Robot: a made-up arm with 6 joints.
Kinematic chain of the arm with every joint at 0, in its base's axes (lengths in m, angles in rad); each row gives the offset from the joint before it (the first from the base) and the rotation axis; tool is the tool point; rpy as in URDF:
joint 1: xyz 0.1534 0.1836 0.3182 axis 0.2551 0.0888 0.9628
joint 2: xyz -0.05 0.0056 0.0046 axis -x
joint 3: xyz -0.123 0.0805 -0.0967 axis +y
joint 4: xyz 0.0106 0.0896 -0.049 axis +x
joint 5: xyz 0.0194 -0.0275 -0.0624 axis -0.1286 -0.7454 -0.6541
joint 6: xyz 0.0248 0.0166 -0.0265 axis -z
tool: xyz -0.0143 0 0.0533 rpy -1.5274 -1.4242 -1.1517
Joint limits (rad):
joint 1: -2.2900..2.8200
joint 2: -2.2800..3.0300
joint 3: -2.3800..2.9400
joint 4: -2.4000..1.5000
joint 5: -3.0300..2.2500
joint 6: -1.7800..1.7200
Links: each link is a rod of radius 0.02 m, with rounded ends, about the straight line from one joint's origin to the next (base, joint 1, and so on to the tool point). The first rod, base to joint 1, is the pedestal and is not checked.
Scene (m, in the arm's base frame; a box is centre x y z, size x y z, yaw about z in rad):
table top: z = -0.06
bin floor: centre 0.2 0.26 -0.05 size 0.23 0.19 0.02 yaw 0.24
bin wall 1: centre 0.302 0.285 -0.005 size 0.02 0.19 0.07 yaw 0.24
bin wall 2: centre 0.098 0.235 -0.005 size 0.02 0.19 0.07 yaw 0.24
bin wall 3: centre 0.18 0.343 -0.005 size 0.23 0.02 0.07 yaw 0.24
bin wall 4: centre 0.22 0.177 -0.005 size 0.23 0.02 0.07 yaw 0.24
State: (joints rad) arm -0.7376 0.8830 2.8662 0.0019 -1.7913 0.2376
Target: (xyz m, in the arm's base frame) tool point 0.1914 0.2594 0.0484
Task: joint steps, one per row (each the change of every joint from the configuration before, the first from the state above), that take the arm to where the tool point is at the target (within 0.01 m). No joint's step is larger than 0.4 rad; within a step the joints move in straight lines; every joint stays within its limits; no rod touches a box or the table.
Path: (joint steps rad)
1: -0.1372 -0.1501 -0.1281 -0.3327 -0.1134 0.2471
2: -0.1372 -0.1501 -0.1282 -0.3327 -0.1134 0.2470
3: -0.1373 -0.1501 -0.1281 -0.3327 -0.1134 0.2471
4: -0.1372 -0.1500 -0.1281 -0.3327 -0.1134 0.2471
5: -0.1372 -0.1501 -0.1281 -0.3327 -0.1134 0.2470
6: -0.1372 -0.1501 -0.1282 -0.3328 -0.1135 0.2471
7: 0.0069 0.0662 -0.3749 0.0435 0.1974 -0.3912
8: 0.0068 0.0663 -0.3749 0.0435 0.1973 -0.3912
9: 0.0069 0.0662 -0.3749 0.0435 0.1974 -0.3911
10: 0.0068 0.0663 -0.3749 0.0435 0.1973 -0.3912
11: 0.0069 0.0662 -0.3750 0.0435 0.1974 -0.3912
12: -0.2515 0.1020 0.3345 0.2542 -0.0021 0.1001
13: -0.2515 0.1019 0.3344 0.2543 -0.0021 0.1001

